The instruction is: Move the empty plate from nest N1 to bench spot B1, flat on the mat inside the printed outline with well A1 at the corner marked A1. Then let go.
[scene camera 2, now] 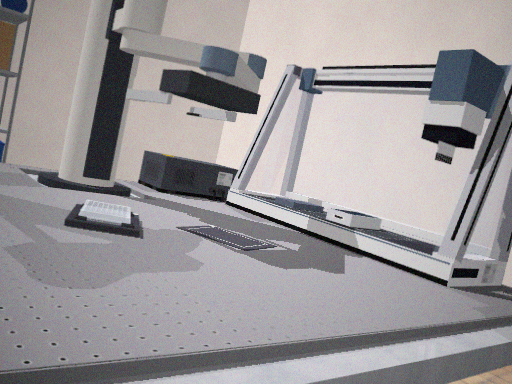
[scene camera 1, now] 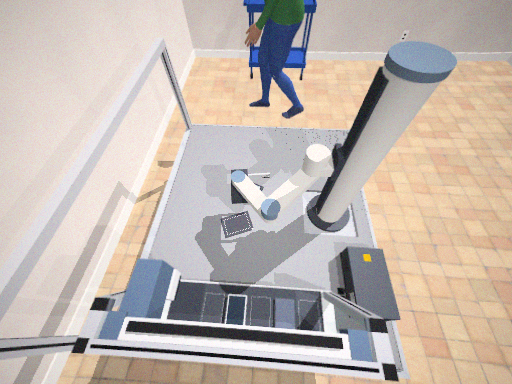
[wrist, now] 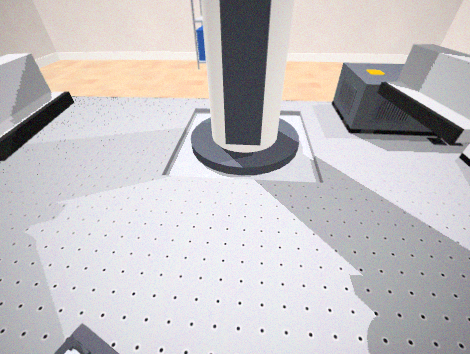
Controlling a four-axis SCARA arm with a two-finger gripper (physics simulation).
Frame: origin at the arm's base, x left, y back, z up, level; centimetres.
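Where they show: gripper, fingertip midpoint: [scene camera 2: 161,103] [scene camera 1: 271,187] [wrist: 228,72]; arm's base, link origin: [scene camera 2: 85,188] [scene camera 1: 327,212] [wrist: 244,141].
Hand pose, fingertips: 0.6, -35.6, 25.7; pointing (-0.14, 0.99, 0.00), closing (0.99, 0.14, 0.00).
Observation:
Things, the pixels of their top centre, and the offset from my fingertips, as dx, dy, dz. Level surfaces: height alone.
- empty plate, top centre: [scene camera 2: 107,208] -13.2, -14.1, -21.8
- dark nest N1, top centre: [scene camera 2: 106,212] -13.2, -14.1, -22.6
- dark mat, surface height: dz -24.2
The empty plate [scene camera 2: 106,210] is a pale, clear well plate seated in dark nest N1 [scene camera 2: 103,227] [wrist: 95,341]. In the wrist view the nest's corner shows at the bottom left; in scene camera 1 the arm largely hides nest and plate. Bench spot B1 is a dark mat [scene camera 1: 237,224] [scene camera 2: 225,237] with a white printed outline, lying flat beside the nest with no plate on it. Its A1 mark is not readable. My gripper [scene camera 1: 264,186] [scene camera 2: 170,105] [wrist: 228,72] is open and empty, high above the bench, its fingers pointing toward the column.
The arm's column [scene camera 1: 377,140] [scene camera 2: 80,100] [wrist: 245,75] stands behind the nest. A dark grey box [scene camera 1: 375,282] [scene camera 2: 182,175] [wrist: 370,102] stands between column and gantry machine [scene camera 1: 235,334] [scene camera 2: 340,237]. A person [scene camera 1: 285,45] walks beyond the bench near a blue cart [scene camera 1: 297,59].

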